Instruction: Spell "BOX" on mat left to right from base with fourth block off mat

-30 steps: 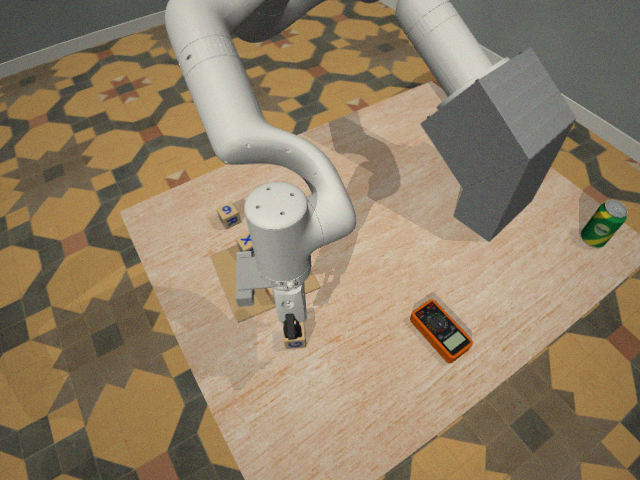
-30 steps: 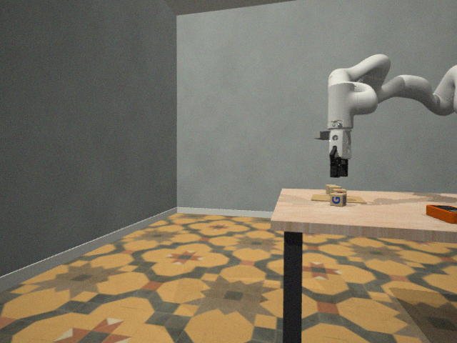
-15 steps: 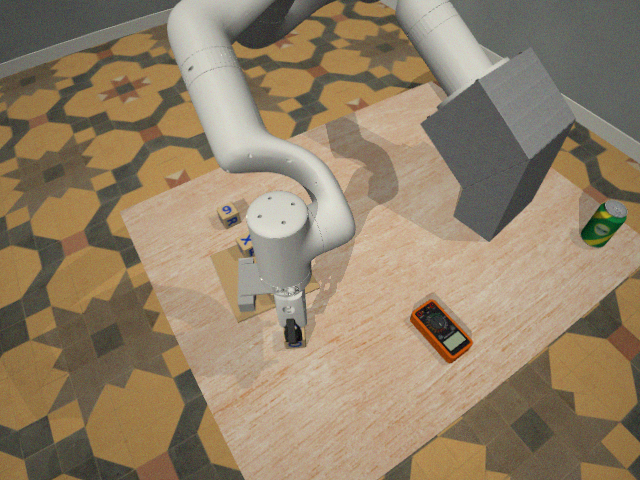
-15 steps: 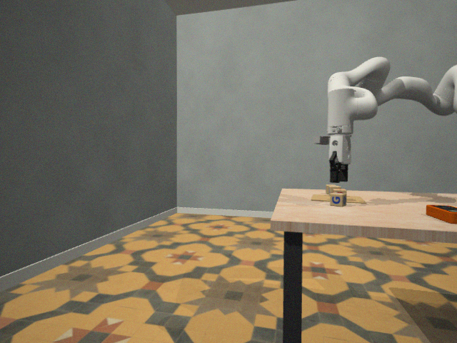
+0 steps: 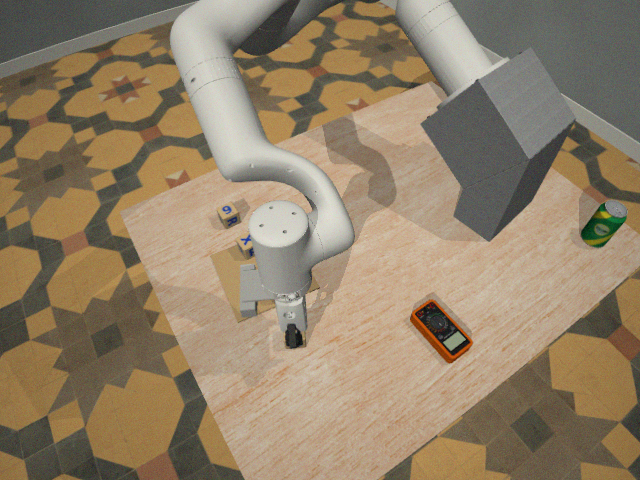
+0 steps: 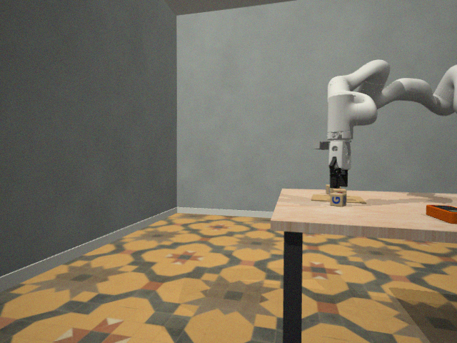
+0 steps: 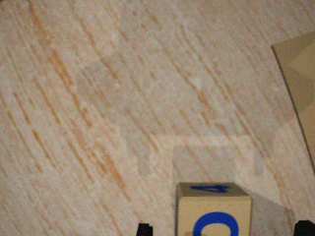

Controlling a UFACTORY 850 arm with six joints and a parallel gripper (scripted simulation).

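My hand is 60 mm above the O block. Round my hand: X block 250 mm to the right, 60 mm behind, 50 mm below; B block 110 mm to the right, 50 mm below, 40 mm behind; tan mat 180 mm to the right, 80 mm below, 50 mm behind.
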